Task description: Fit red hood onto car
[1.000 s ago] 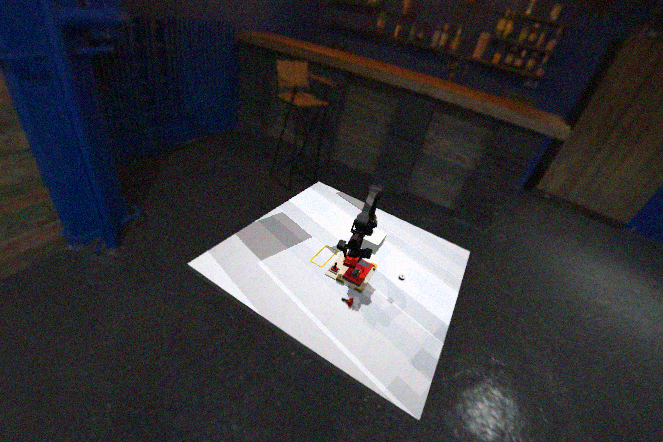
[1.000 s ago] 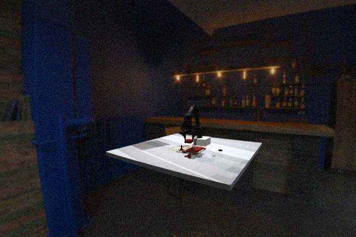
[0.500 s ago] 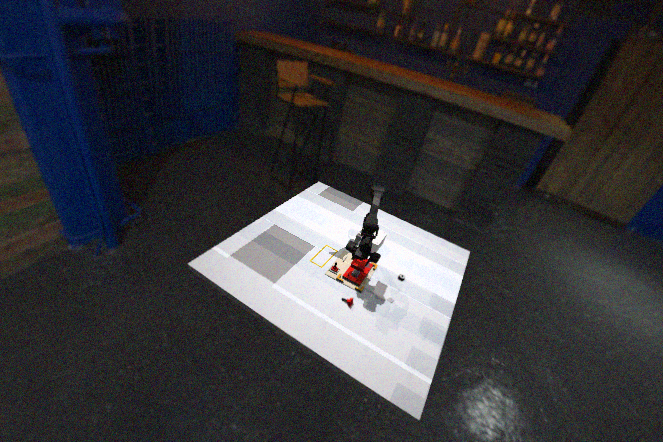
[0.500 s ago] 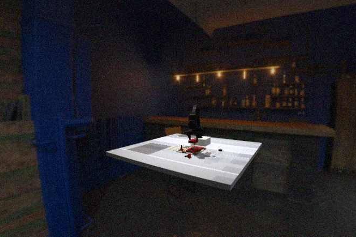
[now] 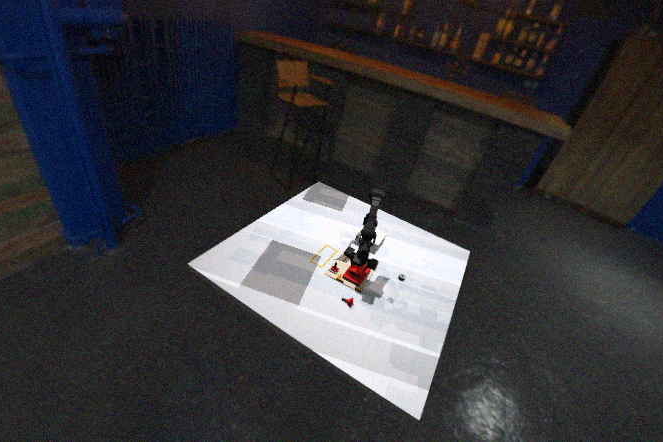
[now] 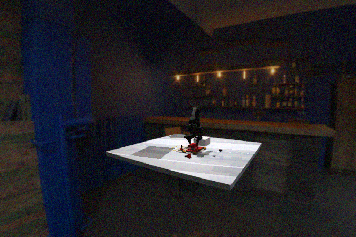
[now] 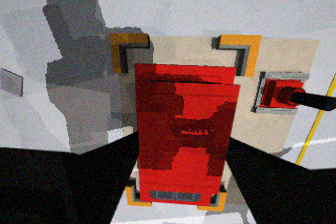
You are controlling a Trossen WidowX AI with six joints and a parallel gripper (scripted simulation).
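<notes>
Now: gripper tip 50 mm above the tan jig, 30 mm past it and 20 mm to the left of it. From my gripper tip the other things lie so: dark wheel (250 mm to the left, 140 mm behind, 50 mm below); then red hood (right at my gripper tip).
</notes>
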